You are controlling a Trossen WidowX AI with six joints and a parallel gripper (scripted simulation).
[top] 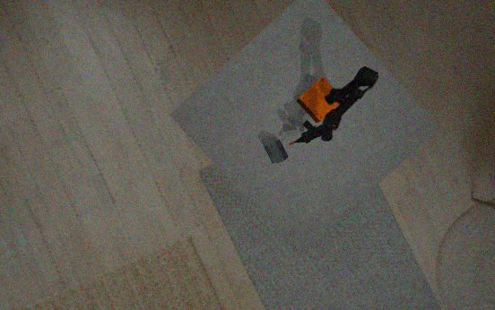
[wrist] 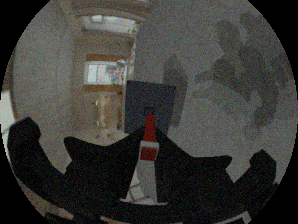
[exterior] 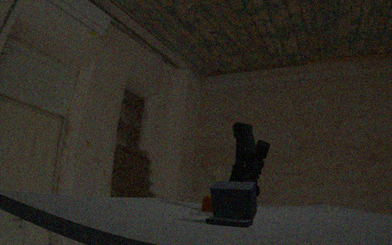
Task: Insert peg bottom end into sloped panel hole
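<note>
Now: the grey sloped panel block 110 mm ahead of my gripper tip, 10 mm to the right of it and 60 mm below it. The rest, counted from my gripper tip: red peg: 10 mm behind, 10 mm above.
</note>
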